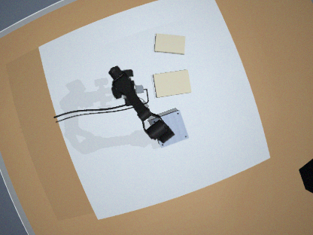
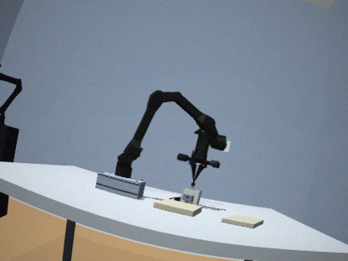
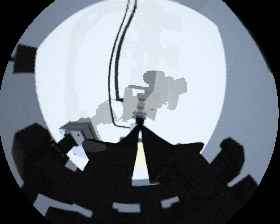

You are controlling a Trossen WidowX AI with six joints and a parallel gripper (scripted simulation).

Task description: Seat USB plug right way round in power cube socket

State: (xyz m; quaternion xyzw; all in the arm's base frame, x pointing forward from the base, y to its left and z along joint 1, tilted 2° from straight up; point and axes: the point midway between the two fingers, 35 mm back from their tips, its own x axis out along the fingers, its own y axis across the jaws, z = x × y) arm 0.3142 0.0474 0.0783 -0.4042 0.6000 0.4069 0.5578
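Now: gripper tip 20 mm above the USB plug.
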